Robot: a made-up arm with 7 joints.
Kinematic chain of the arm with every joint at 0, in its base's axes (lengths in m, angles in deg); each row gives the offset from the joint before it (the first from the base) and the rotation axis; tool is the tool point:
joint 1: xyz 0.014 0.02 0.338 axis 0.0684 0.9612 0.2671
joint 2: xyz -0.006 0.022 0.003 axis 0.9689 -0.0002 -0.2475
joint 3: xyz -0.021 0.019 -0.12 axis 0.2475 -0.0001 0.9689
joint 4: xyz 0.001 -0.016 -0.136 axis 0.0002 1 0
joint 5: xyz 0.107 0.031 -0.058 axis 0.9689 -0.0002 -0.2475
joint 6: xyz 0.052 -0.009 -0.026 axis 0.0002 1 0
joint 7: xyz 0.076 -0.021 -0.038 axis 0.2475 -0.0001 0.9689
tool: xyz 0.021 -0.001 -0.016
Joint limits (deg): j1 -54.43..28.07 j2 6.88..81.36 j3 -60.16..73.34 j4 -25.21..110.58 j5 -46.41..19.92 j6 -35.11..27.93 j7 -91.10..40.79
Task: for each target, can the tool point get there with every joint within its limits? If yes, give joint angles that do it. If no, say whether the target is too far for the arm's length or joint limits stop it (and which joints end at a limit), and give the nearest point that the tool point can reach.
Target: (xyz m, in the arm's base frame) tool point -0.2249 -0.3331 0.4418
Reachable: no: joint limits stop it (at a limit: joint 1, joint 2, joint 3, joint 4, joint 5, joint 6) | nearest point -0.0555 -0.1820 0.1158 | short by 0.397 m
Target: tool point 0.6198 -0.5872 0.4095
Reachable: no: too far | nearest point 0.3558 -0.1969 0.2537 | short by 0.496 m
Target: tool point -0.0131 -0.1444 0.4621
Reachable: no: joint limits stop it (at a limit: joint 1, joint 2, joint 3, joint 4, joint 5, joint 6) | nearest point 0.1575 -0.2003 0.2976 | short by 0.243 m
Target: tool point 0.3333 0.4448 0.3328
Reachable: yes | joints -37.05 56.28 35.44 20.41 5.85 7.58 15.24
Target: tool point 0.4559 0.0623 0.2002
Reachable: yes | joints -45.73 29.36 -12.12 12.39 -31.78 -10.15 -4.06
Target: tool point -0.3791 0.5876 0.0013
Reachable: no: too far | nearest point -0.2602 0.4435 0.0801 | short by 0.203 m
